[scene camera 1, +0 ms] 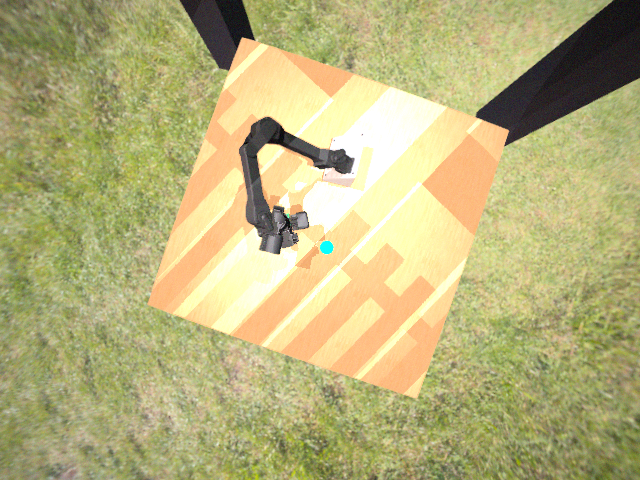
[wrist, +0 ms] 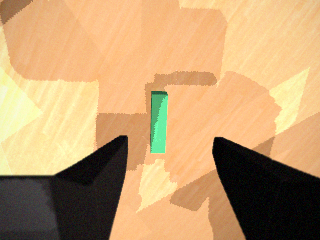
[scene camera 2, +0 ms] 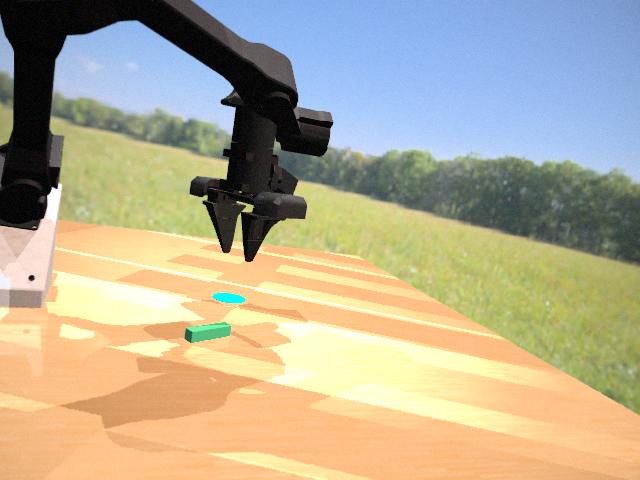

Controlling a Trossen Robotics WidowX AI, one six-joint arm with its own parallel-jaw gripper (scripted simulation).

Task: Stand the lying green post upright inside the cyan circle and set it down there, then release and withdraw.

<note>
I see my gripper (scene camera 2: 237, 257) and a green post (scene camera 2: 200, 333).
The green post shows as well in the wrist view (wrist: 159, 99). My gripper is seen too in the wrist view (wrist: 170, 143).
</note>
